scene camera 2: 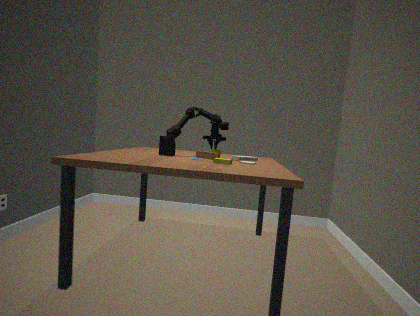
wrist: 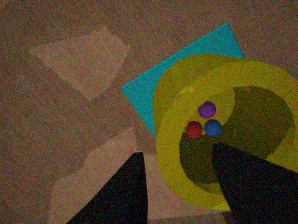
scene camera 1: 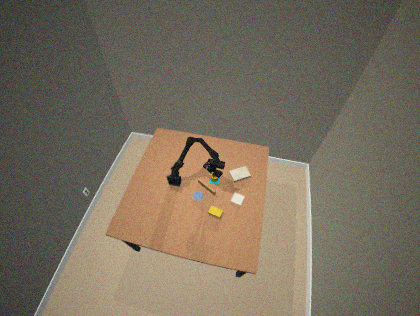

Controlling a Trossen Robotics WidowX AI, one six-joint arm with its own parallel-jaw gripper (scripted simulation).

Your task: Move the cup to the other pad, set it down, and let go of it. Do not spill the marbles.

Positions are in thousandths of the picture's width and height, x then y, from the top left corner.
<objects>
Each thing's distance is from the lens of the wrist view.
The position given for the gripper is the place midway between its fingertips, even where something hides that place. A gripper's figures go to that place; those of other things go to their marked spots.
gripper (wrist: 599, 703): 10 cm
yellow cup (wrist: 834, 422): 14 cm
cyan pad (wrist: 468, 404): 15 cm
</objects>
